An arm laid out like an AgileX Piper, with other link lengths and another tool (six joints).
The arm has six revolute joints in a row. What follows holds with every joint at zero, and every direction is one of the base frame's. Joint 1 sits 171.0 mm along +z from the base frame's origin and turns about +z. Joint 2 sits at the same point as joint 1 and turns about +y. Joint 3 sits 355.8 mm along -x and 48.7 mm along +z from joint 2 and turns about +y. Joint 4 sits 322.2 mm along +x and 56.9 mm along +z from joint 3 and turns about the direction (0.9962, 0, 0.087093). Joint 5 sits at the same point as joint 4 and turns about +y. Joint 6 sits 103.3 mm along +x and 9.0 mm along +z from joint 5 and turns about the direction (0.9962, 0, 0.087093). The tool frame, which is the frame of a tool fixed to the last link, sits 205.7 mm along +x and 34.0 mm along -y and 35.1 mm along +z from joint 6; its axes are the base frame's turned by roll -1.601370, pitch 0.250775 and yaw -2.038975 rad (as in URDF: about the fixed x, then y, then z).
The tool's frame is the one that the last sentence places.
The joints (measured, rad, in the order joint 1, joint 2, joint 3, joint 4, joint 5, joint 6), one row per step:
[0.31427, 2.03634, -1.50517, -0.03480, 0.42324, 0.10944]
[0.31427, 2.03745, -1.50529, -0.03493, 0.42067, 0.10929]
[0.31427, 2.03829, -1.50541, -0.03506, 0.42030, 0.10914]
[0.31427, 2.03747, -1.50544, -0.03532, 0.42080, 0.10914]
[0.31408, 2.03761, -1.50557, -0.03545, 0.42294, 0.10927]
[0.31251, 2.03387, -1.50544, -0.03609, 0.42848, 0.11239]
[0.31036, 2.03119, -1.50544, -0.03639, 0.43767, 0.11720]
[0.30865, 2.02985, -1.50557, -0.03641, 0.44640, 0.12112]
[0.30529, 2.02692, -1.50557, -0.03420, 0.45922, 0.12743]
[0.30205, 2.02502, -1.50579, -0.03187, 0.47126, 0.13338]
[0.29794, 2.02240, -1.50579, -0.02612, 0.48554, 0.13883]
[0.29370, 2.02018, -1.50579, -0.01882, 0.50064, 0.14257]
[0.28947, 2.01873, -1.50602, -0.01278, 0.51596, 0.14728]
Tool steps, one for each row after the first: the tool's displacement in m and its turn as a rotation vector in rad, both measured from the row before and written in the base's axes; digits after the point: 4 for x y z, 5 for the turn. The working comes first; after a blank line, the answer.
Tool pose at each row, in the base's axes (x y z in m, rotation vector in rad; the steps are taken from these numbers as rounded here):
[0.6990, 0.1855, 0.1250, -1.74891, 2.07725, -0.90580]
[0.6996, 0.1857, 0.1248, -1.74772, 2.07605, -0.90642]
[0.6997, 0.1857, 0.1244, -1.74825, 2.07600, -0.90655]
[0.6996, 0.1857, 0.1249, -1.74807, 2.07563, -0.90695]
[0.6992, 0.1854, 0.1244, -1.74980, 2.07713, -0.90650]
[0.6984, 0.1837, 0.1258, -1.74781, 2.08265, -0.90521]
[0.6969, 0.1814, 0.1257, -1.74779, 2.09338, -0.90139]
[0.6953, 0.1794, 0.1248, -1.74940, 2.10340, -0.89748]
[0.6929, 0.1762, 0.1241, -1.74843, 2.12068, -0.88927]
[0.6907, 0.1732, 0.1228, -1.74775, 2.13755, -0.88103]
[0.6879, 0.1699, 0.1215, -1.74615, 2.15818, -0.86884]
[0.6848, 0.1667, 0.1197, -1.74601, 2.17893, -0.85542]
[0.6816, 0.1634, 0.1176, -1.74633, 2.20014, -0.84237]

[0.0006, 0.0002, -0.0002, 0.00032, -0.00155, 0.00025]
[0.0001, 0.0000, -0.0004, -0.00031, 0.00027, 0.00018]
[-0.0001, 0.0000, 0.0005, -0.00012, -0.00041, 0.00010]
[-0.0004, -0.0003, -0.0005, -0.00072, 0.00202, -0.00030]
[-0.0008, -0.0017, 0.0014, 0.00071, 0.00220, -0.00386]
[-0.0015, -0.0023, -0.0001, 0.00058, 0.00694, -0.00601]
[-0.0016, -0.0020, -0.0009, 0.00004, 0.00757, -0.00501]
[-0.0024, -0.0032, -0.0007, 0.00257, 0.01108, -0.00960]
[-0.0022, -0.0030, -0.0013, 0.00245, 0.01106, -0.00923]
[-0.0028, -0.0033, -0.0013, 0.00460, 0.01355, -0.01118]
[-0.0031, -0.0032, -0.0018, 0.00464, 0.01484, -0.01056]
[-0.0032, -0.0033, -0.0021, 0.00394, 0.01538, -0.01074]

